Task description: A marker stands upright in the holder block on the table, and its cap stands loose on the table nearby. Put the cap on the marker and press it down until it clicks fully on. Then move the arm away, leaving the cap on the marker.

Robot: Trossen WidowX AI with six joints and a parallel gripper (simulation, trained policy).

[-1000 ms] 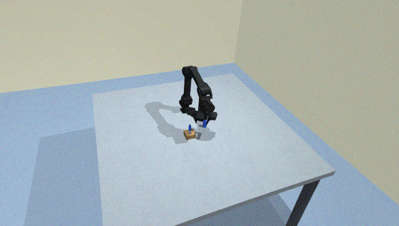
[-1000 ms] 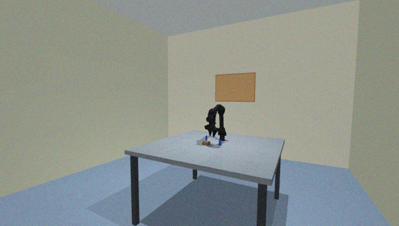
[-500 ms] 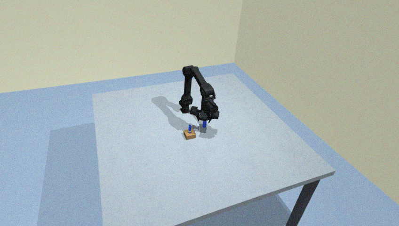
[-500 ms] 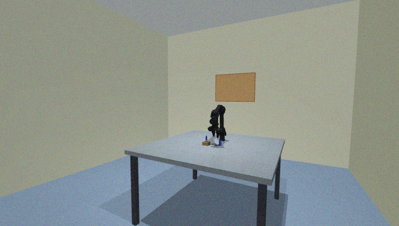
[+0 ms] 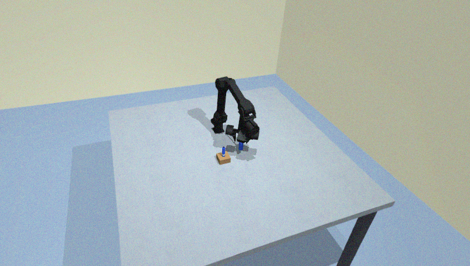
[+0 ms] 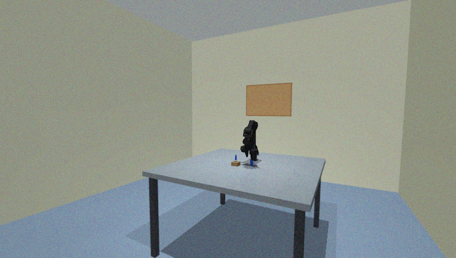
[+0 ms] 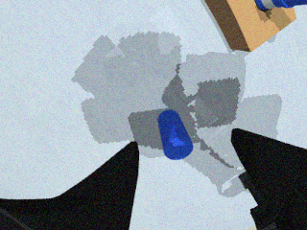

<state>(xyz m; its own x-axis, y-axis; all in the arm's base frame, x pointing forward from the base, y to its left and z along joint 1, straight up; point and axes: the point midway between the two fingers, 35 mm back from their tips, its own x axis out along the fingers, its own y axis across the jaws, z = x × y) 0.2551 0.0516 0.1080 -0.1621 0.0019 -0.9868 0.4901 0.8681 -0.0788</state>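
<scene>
Right now the blue cap is 5 cm below my gripper tip, 2 cm behind it and 1 cm to the left of it. Also, from my gripper tip: tan holder block 12 cm to the right, 6 cm below, 4 cm ahead; blue marker 12 cm to the right, 4 cm ahead.
</scene>
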